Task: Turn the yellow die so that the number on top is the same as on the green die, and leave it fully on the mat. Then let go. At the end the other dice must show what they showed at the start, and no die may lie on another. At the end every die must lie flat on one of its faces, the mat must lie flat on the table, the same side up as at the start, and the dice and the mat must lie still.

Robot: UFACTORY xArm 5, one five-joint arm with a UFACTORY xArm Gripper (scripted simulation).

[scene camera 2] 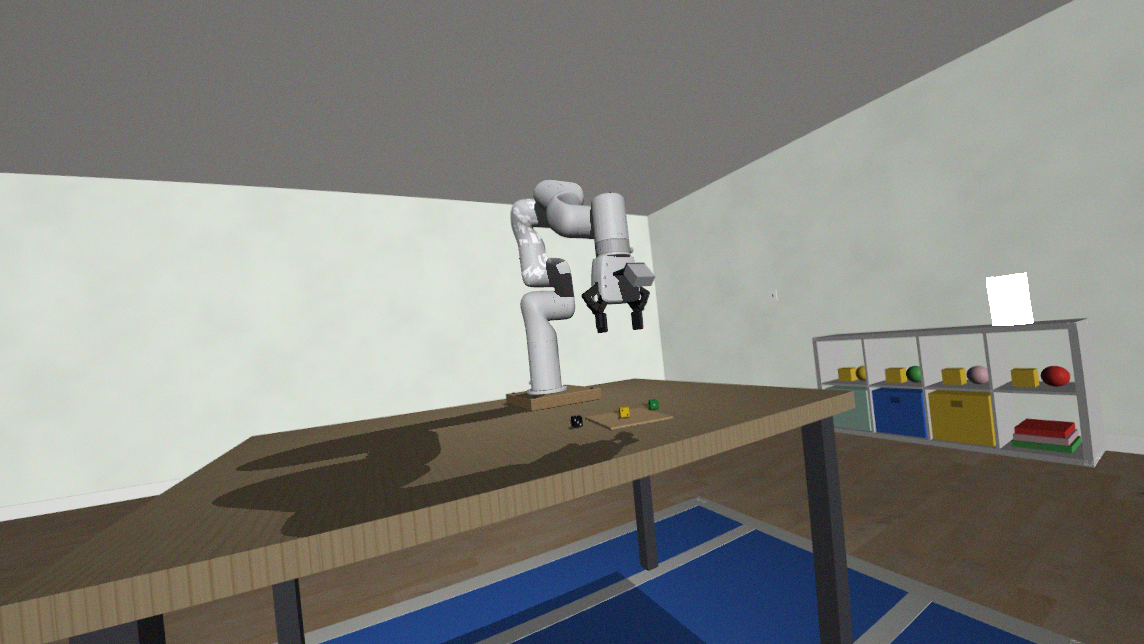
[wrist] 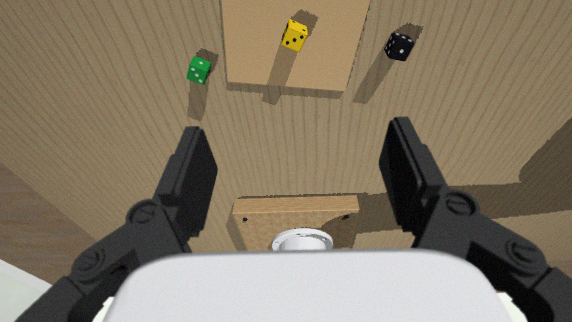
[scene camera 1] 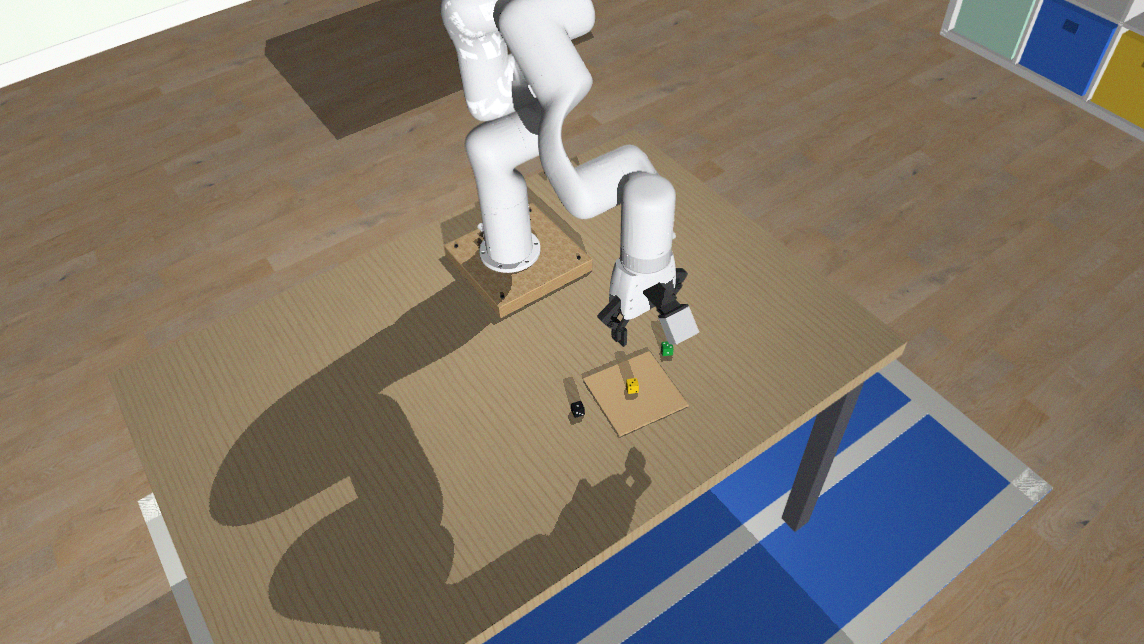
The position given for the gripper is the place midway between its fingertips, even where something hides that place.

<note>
In view: the gripper [scene camera 1: 641, 327] and a tan mat [scene camera 1: 658, 397].
The tan mat shows as well in scene camera 2 [scene camera 2: 638, 416] and in the wrist view [wrist: 253, 43]. The gripper shows as well in scene camera 2 [scene camera 2: 620, 331] and in the wrist view [wrist: 295, 144].
</note>
